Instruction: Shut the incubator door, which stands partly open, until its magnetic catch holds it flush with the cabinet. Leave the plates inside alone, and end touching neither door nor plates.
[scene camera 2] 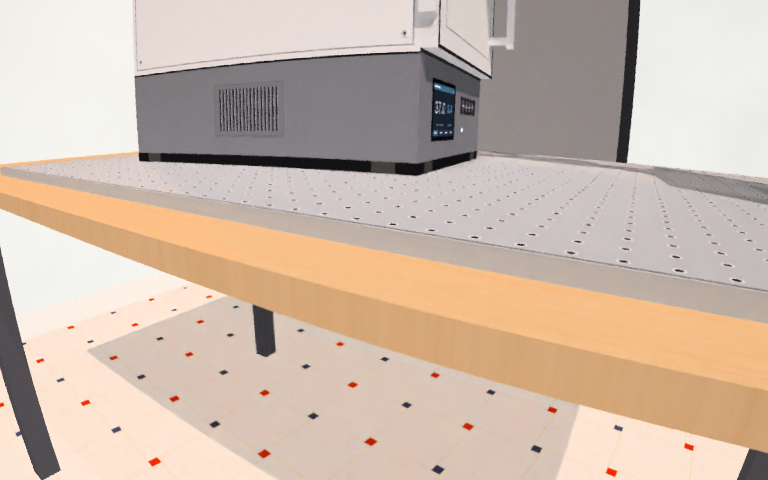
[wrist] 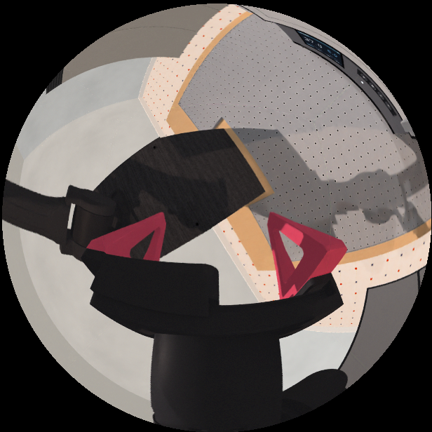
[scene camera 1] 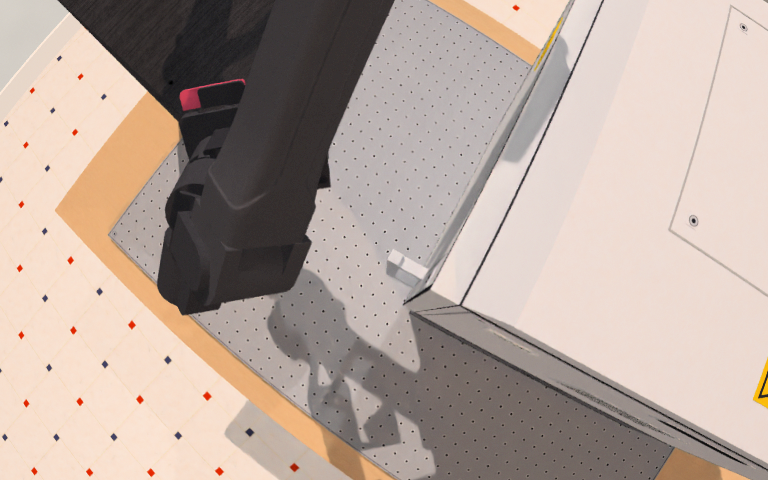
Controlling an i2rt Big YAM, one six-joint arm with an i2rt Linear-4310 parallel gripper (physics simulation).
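Observation:
The incubator (scene camera 1: pixel 594 237) (scene camera 2: pixel 339 107) (wrist: pixel 320 35) stands on the perforated board. Its white door (scene camera 1: pixel 478 226) (scene camera 2: pixel 467 36) looks flush with the cabinet, with a thin, even dark seam along the top in scene camera 1. The catch is hidden, so I cannot tell if it holds. The door handle (scene camera 1: pixel 406 267) (scene camera 2: pixel 509 25) juts from the door's front. My gripper (scene camera 1: pixel 212 95) (wrist: pixel 216 217) is open, its red fingers wide apart with nothing between them. It is apart from the door, to the left in scene camera 1; it does not show in scene camera 2. The plates are hidden.
A dark slab (scene camera 1: pixel 130 33) (wrist: pixel 185 185) with a wood-coloured edge lies below and beyond the fingers. My dark forearm (scene camera 1: pixel 294 124) hangs left of the door, over the perforated board (scene camera 1: pixel 419 113) (scene camera 2: pixel 566 209). The wooden table edge (scene camera 2: pixel 396 294) runs along the front.

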